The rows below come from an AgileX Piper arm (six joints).
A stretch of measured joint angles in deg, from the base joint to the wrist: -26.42 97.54 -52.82 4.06 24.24 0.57; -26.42 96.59 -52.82 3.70 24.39 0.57; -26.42 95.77 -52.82 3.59 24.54 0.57; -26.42 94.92 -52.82 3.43 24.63 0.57; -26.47 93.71 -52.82 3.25 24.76 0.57; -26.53 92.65 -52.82 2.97 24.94 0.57; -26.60 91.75 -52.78 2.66 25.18 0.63; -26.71 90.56 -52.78 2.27 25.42 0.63; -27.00 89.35 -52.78 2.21 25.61 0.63; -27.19 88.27 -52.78 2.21 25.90 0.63; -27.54 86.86 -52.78 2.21 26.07 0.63
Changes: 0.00 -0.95 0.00 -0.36 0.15 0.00; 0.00 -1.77 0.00 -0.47 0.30 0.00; 0.00 -2.62 0.00 -0.63 0.39 0.00; -0.05 -3.83 0.00 -0.81 0.52 0.00; -0.11 -4.89 0.00 -1.09 0.70 0.00; -0.18 -5.79 0.04 -1.40 0.94 0.06; -0.29 -6.98 0.04 -1.79 1.18 0.06; -0.58 -8.19 0.04 -1.85 1.37 0.06; -0.77 -9.27 0.04 -1.85 1.66 0.06; -1.12 -10.68 0.04 -1.85 1.83 0.06
